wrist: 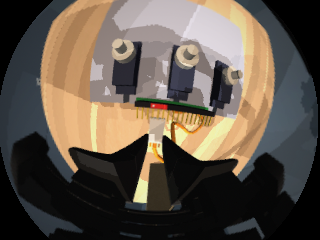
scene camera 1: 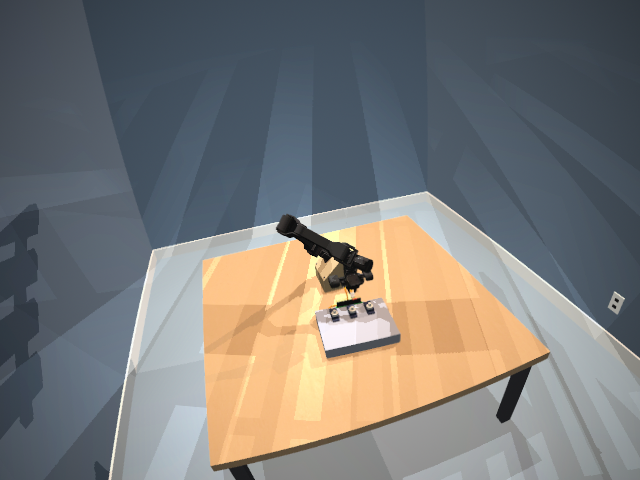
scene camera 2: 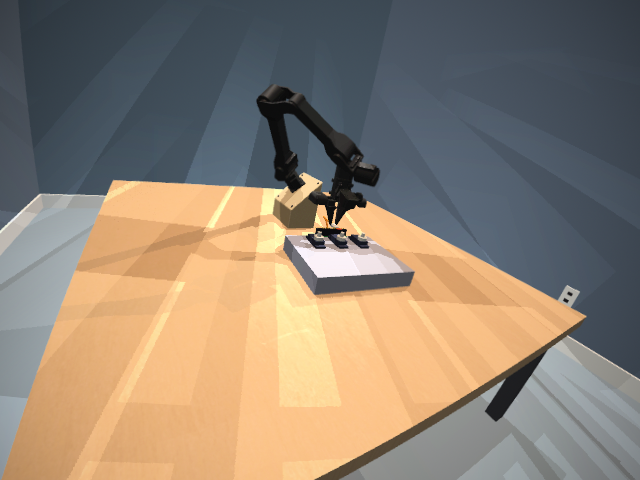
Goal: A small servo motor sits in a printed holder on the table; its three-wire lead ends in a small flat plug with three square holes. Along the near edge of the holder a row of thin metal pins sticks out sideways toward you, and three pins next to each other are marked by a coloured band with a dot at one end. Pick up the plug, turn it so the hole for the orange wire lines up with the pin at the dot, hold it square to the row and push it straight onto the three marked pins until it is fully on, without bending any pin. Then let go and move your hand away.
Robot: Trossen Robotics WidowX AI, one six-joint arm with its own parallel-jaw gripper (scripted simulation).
Path:
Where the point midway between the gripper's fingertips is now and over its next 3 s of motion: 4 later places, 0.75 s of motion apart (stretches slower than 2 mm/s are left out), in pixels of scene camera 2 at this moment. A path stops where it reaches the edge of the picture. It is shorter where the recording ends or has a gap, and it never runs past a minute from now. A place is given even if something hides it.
My gripper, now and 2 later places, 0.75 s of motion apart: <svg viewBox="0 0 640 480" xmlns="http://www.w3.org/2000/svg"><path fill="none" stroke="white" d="M332 224L334 226L338 210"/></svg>

